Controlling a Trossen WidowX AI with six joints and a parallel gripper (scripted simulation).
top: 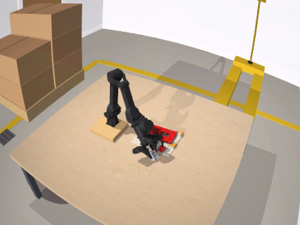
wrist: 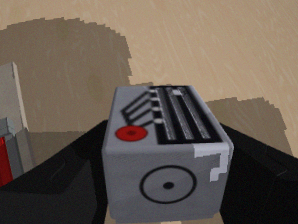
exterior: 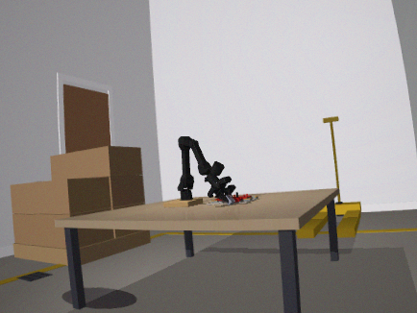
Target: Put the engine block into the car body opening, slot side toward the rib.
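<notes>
Right now my gripper tip is 10 mm past the grey engine block and 10 mm below it.
</notes>
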